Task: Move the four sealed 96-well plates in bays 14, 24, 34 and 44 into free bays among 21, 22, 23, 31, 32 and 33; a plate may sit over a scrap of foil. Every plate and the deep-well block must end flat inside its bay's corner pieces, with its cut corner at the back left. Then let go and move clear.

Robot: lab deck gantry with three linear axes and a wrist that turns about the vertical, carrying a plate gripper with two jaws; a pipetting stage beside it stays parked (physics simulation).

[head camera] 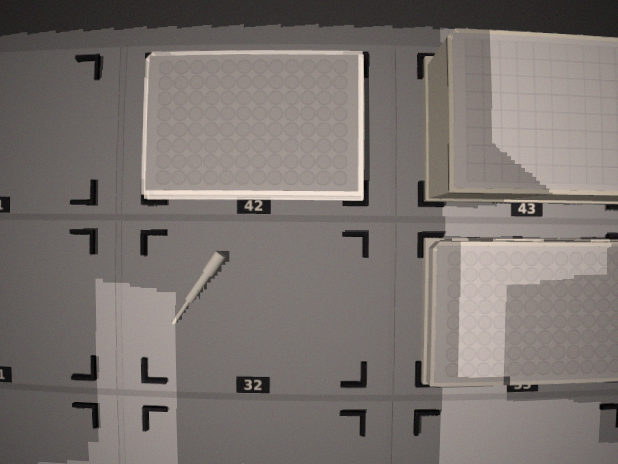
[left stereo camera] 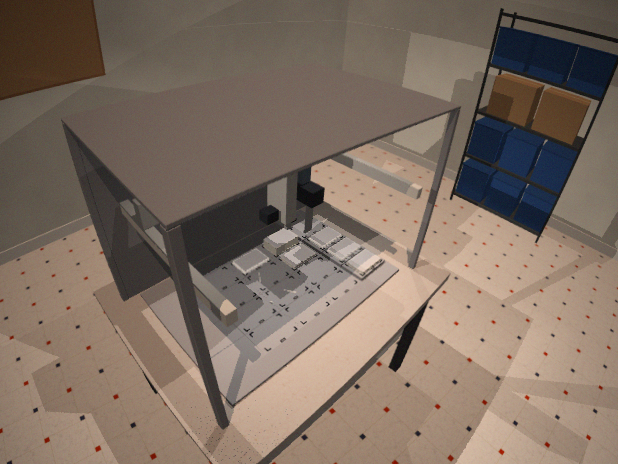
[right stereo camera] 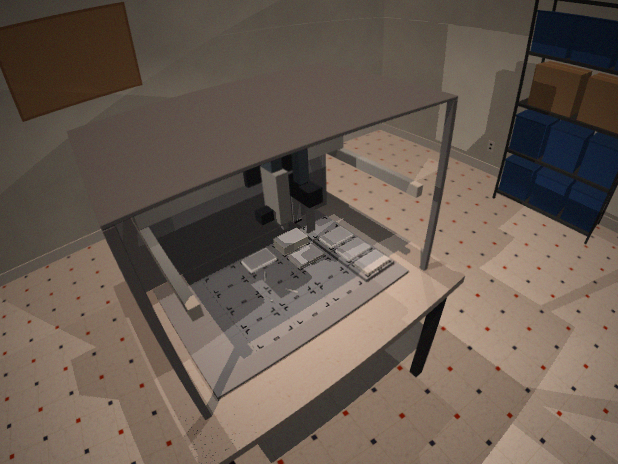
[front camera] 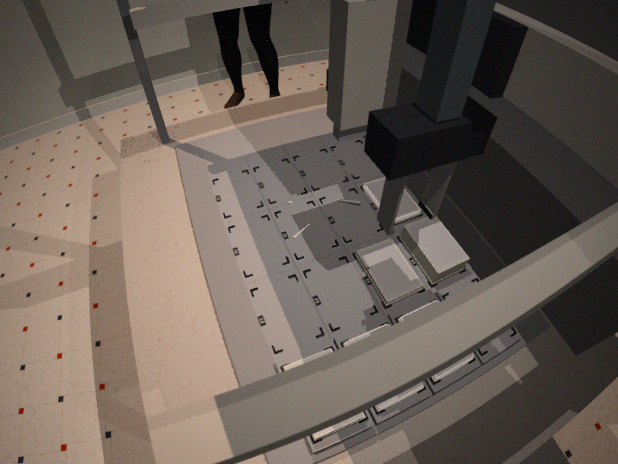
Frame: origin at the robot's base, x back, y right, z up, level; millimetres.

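Where they show: gripper, between the fingertips: (left stereo camera: 299, 226) (right stereo camera: 304, 226) (front camera: 406, 218); robot's base, origin of its link: (left stereo camera: 267, 350) (right stereo camera: 260, 347) (front camera: 213, 181).
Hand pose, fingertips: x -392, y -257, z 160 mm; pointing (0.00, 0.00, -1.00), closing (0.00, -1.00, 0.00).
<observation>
Each offset is from my fingertips to the centre of the thing. "*": to the spot under its first point.
My gripper (front camera: 409, 224) hangs open and empty above the sealed plate {dz -153, dx +0, dy +0 mm} (front camera: 392, 270) (head camera: 550, 325) (left stereo camera: 298, 255) (right stereo camera: 306, 256) in bay 33. That plate looks flat, with its cut corner at the back left; its right end is outside the head view. Three sealed plates stand in the right column: bay 34 {* dz -131, dx -167, dy +9 mm} (left stereo camera: 327, 236) (right stereo camera: 336, 236), bay 24 {* dz -131, dx -163, dy +115 mm} (left stereo camera: 345, 248) (right stereo camera: 356, 248) and bay 14 {* dz -131, dx -160, dy +223 mm} (left stereo camera: 365, 261) (right stereo camera: 372, 261). The deep-well block {dz -139, dx +0, dy -107 mm} (front camera: 440, 242) (head camera: 550, 75) (left stereo camera: 280, 240) (right stereo camera: 291, 239) stands in bay 43, cut corner at the back left.
A plate {dz -153, dx +164, dy -107 mm} (head camera: 250, 120) (left stereo camera: 251, 261) (right stereo camera: 259, 260) sits in bay 42. A loose pipette tip {* dz -156, dx +192, dy -14 mm} (front camera: 350, 202) (head camera: 200, 285) lies in bay 32, and another tip {* dz -155, dx +159, dy +118 mm} (front camera: 301, 230) lies farther forward. The pipetting stage (front camera: 360, 65) (right stereo camera: 276, 197) stands left of my gripper. A beam (front camera: 400, 345) partly hides the right column.
</observation>
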